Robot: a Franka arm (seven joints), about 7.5 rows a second.
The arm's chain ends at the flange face. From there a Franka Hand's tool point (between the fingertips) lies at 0.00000 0.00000 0.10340 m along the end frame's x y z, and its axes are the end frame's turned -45 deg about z.
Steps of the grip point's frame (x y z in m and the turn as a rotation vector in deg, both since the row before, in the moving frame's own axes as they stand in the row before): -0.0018 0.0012 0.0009 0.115 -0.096 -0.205; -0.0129 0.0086 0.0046 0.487 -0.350 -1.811; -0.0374 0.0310 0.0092 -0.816 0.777 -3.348; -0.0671 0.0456 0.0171 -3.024 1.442 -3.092
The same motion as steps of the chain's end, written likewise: -0.0002 0.0021 0.0009 0.013 -0.149 -0.205; -0.0020 0.0154 0.0046 0.097 -0.592 -1.811; -0.0066 0.0484 0.0092 -0.028 1.126 -3.348; -0.0210 0.0778 0.0173 -1.119 3.158 -3.092
